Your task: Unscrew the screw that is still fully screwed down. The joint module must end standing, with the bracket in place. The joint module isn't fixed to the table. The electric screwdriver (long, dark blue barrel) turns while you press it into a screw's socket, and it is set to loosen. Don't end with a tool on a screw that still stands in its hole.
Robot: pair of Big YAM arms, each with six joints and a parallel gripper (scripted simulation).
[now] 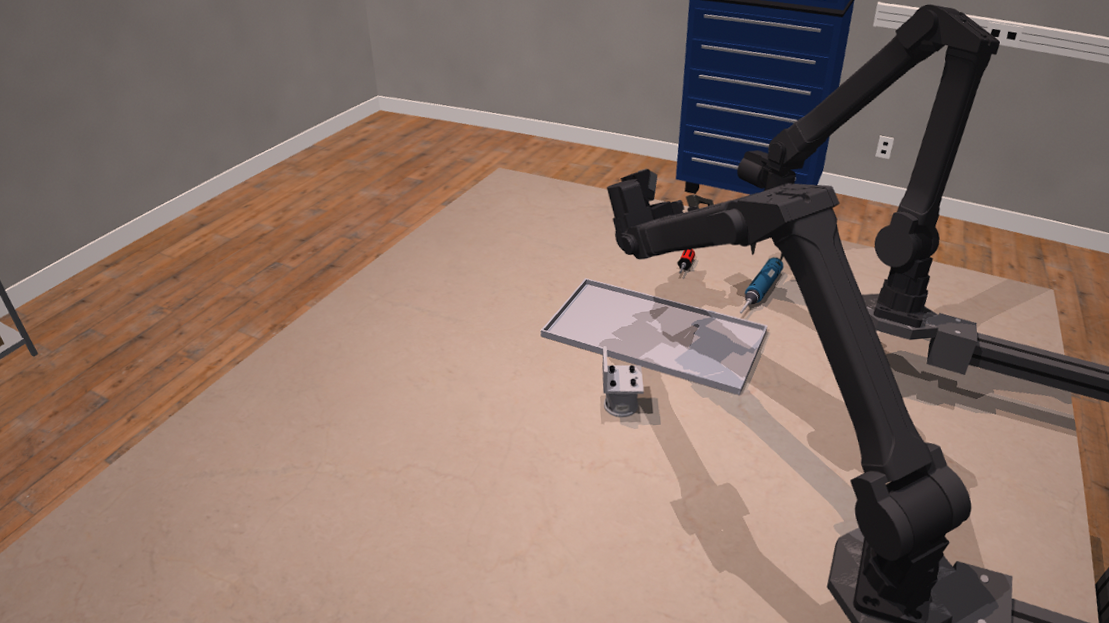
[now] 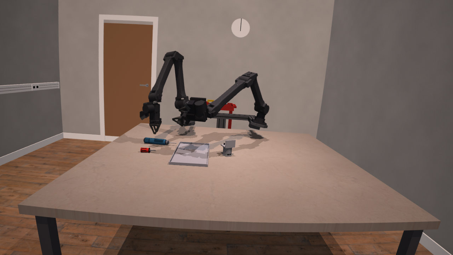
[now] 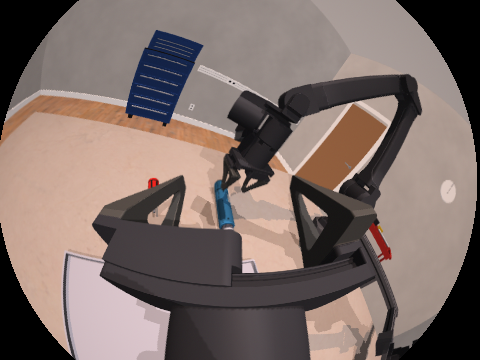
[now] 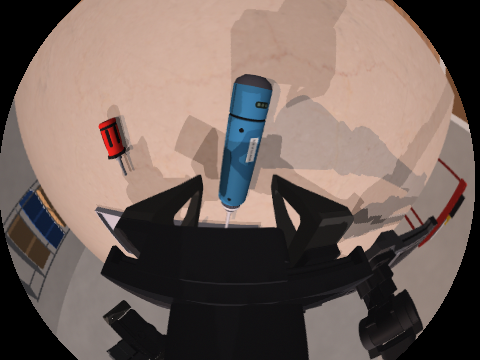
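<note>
Now: the grey l-shaped bracket 34 cm to the left of my left hand, 17 cm below it and 3 cm ahead of it. From my left hand the other things lie so: joint module (34 cm to the left, 22 cm below, 3 cm ahead); flat grey tray (24 cm below, 11 cm to the left, 3 cm ahead); red-handled screwdriver (23 cm below, 18 cm to the right, 3 cm ahead).
</note>
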